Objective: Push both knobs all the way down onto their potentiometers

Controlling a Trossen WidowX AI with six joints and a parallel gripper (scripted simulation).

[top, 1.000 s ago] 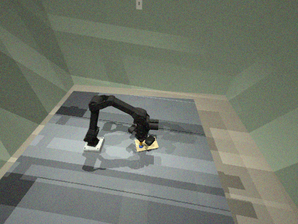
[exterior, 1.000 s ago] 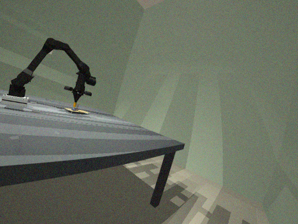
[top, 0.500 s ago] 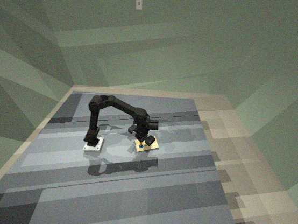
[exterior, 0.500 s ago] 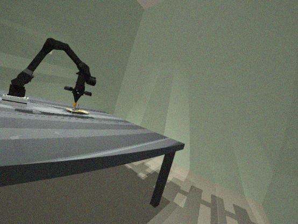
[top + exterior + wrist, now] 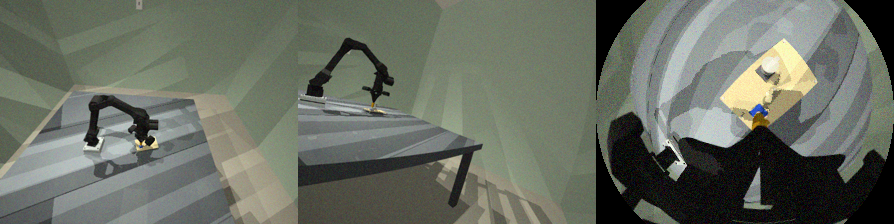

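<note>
My gripper tip is 1 cm above the orange knob. The rest, counted from my gripper tip: grey knob: 6 cm to the left, 3 cm ahead, 2 cm below.
</note>
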